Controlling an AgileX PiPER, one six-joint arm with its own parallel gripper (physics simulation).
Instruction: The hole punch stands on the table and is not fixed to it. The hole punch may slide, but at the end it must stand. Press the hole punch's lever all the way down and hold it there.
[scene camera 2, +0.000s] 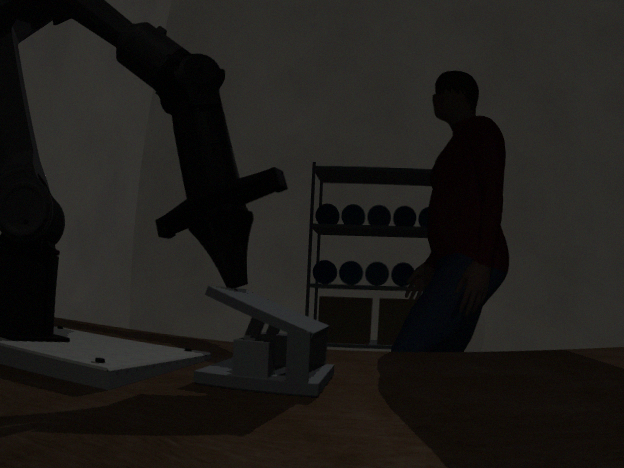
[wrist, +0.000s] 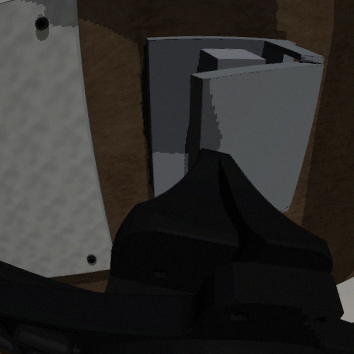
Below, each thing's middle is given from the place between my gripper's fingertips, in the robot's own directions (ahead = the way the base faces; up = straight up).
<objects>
The lever (wrist: 261, 115) lies 40 mm ahead of my hand, 10 mm to the right of it and 30 mm below it. The rest, counted from my hand: grey hole punch (wrist: 170, 60): 40 mm ahead, 10 mm to the right, 40 mm below.
</objects>
